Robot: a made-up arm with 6 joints. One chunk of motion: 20 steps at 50 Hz.
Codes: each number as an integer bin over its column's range. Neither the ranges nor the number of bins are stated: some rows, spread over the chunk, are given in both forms.
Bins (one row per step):
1: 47 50 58 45 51 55
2: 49 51 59 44 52 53
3: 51 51 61 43 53 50
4: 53 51 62 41 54 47
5: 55 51 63 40 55 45
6: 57 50 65 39 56 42
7: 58 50 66 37 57 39
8: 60 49 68 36 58 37
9: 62 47 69 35 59 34
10: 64 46 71 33 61 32
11: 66 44 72 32 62 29
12: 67 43 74 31 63 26
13: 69 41 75 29 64 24
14: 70 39 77 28 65 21
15: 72 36 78 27 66 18
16: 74 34 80 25 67 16
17: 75 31 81 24 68 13
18: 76 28 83 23 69 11
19: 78 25 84 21 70 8
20: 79 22 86 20 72 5
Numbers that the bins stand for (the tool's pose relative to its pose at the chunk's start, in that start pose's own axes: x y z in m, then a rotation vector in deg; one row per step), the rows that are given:
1: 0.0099 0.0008 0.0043 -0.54 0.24 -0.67
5: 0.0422 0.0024 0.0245 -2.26 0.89 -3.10
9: 0.0705 -0.0040 0.0488 -3.98 1.53 -5.77
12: 0.0907 -0.0105 0.0690 -5.35 2.18 -7.72
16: 0.1190 -0.0251 0.0932 -7.41 2.83 -10.14
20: 0.1392 -0.0444 0.1175 -9.13 3.64 -12.82
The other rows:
2: 0.0180 0.0024 0.0084 -0.88 0.40 -1.16
3: 0.0261 0.0024 0.0165 -1.22 0.56 -1.89
4: 0.0341 0.0024 0.0205 -1.91 0.72 -2.62
6: 0.0503 0.0008 0.0326 -2.60 1.05 -3.83
7: 0.0543 0.0008 0.0367 -3.29 1.21 -4.56
8: 0.0624 -0.0008 0.0447 -3.63 1.37 -5.05
10: 0.0786 -0.0057 0.0569 -4.66 1.86 -6.26
11: 0.0867 -0.0089 0.0609 -5.01 2.02 -6.99
13: 0.0988 -0.0137 0.0730 -6.04 2.34 -8.20
14: 0.1028 -0.0170 0.0811 -6.38 2.50 -8.93
15: 0.1109 -0.0218 0.0852 -6.73 2.67 -9.66
17: 0.1230 -0.0299 0.0973 -7.76 2.99 -10.87
18: 0.1271 -0.0347 0.1054 -8.10 3.15 -11.36
19: 0.1352 -0.0396 0.1094 -8.79 3.31 -12.09

